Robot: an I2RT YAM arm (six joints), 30 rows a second.
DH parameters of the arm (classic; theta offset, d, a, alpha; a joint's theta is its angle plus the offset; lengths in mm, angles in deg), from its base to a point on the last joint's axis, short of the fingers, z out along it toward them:
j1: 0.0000 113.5 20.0 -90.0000
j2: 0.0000 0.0 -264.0 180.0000
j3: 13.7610 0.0 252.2 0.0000
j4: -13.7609 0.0 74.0 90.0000
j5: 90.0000 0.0 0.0 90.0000
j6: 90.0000 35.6 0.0 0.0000
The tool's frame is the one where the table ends.
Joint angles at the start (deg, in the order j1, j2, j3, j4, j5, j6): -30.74 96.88 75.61 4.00 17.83 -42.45
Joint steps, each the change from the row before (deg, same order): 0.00 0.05 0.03 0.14 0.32 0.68; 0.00 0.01 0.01 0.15 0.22 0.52; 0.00 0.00 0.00 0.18 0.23 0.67; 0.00 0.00 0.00 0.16 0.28 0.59; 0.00 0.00 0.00 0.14 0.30 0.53; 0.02 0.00 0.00 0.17 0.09 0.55; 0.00 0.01 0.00 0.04 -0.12 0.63; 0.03 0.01 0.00 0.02 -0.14 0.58; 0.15 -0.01 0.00 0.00 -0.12 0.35; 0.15 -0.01 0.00 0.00 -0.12 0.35; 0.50 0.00 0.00 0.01 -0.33 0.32
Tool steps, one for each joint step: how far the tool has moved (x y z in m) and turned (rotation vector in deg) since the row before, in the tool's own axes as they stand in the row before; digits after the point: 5 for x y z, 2 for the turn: -0.00005 -0.00021 0.00023 0.31 0.13 0.72; -0.00013 -0.00028 0.00004 0.26 0.04 0.57; -0.00016 -0.00033 0.00000 0.29 0.02 0.73; -0.00012 -0.00033 0.00000 0.31 0.07 0.64; -0.00008 -0.00031 0.00000 0.32 0.09 0.58; -0.00030 -0.00014 -0.00004 0.16 -0.08 0.60; -0.00007 0.00006 0.00005 -0.08 -0.10 0.64; -0.00018 0.00025 -0.00001 -0.13 -0.11 0.58; -0.00070 0.00081 -0.00037 -0.20 -0.18 0.31; -0.00070 0.00081 -0.00037 -0.20 -0.18 0.31; -0.00219 0.00283 -0.00106 -0.62 -0.53 0.19
